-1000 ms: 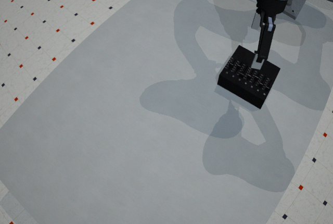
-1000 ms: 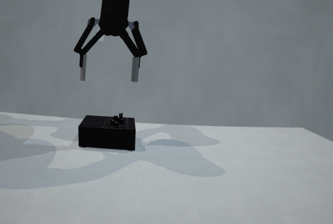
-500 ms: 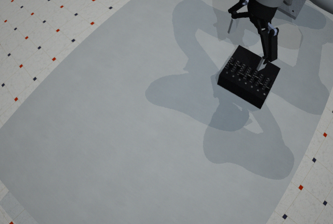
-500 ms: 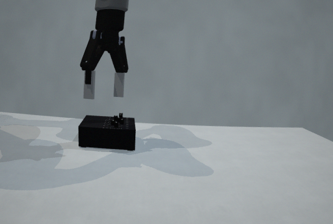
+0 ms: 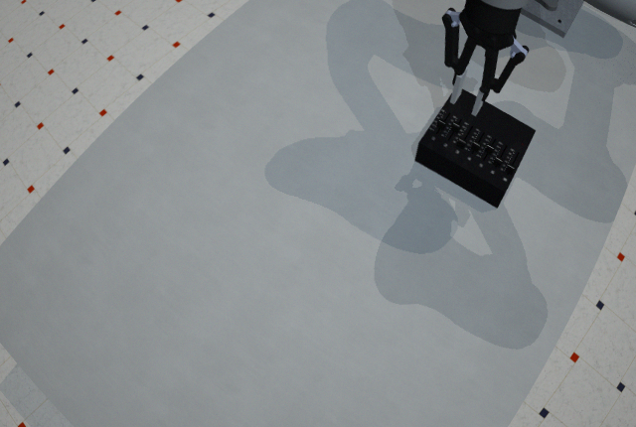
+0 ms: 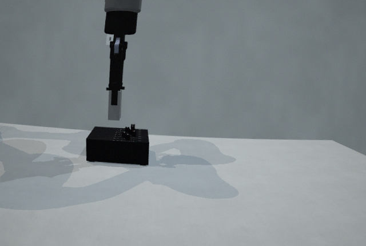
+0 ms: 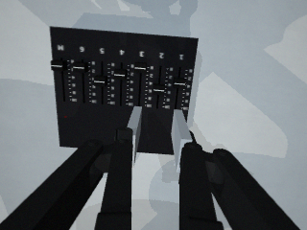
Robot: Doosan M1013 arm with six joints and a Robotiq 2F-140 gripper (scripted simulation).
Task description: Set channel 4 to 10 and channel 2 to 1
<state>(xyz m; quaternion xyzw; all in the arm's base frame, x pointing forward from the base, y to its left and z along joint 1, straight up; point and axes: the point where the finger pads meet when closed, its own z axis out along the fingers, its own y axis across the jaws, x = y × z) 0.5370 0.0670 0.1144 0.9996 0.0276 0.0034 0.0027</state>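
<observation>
Now: the channel 2 fader cap 20 mm ahead of my hand and 70 mm below it. Round my hand: channel 5 fader cap 20 mm ahead, 70 mm to the left, 70 mm below; channel 4 fader cap 40 mm ahead, 50 mm to the left, 70 mm below; channel 1 fader cap 30 mm ahead, 20 mm to the right, 70 mm below.
</observation>
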